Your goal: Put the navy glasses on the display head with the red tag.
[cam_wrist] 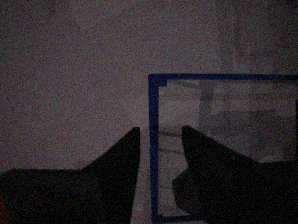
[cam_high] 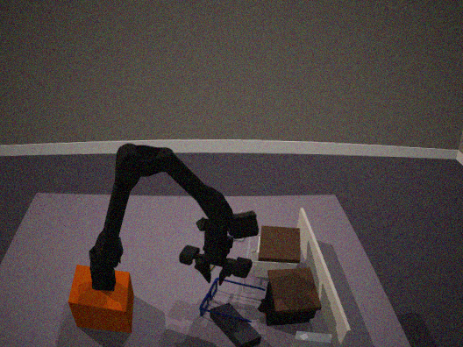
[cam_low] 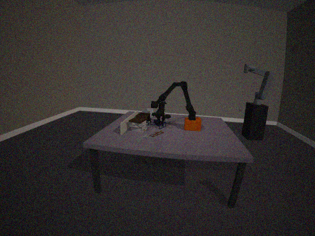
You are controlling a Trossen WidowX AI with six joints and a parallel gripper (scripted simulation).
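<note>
Now: the dark flat object 3 cm ahead of my gripper tip, 16 cm to the right of it and 3 cm below it. Also, from my gripper tip: pale upright panel: 31 cm ahead, 2 cm to the right.
</note>
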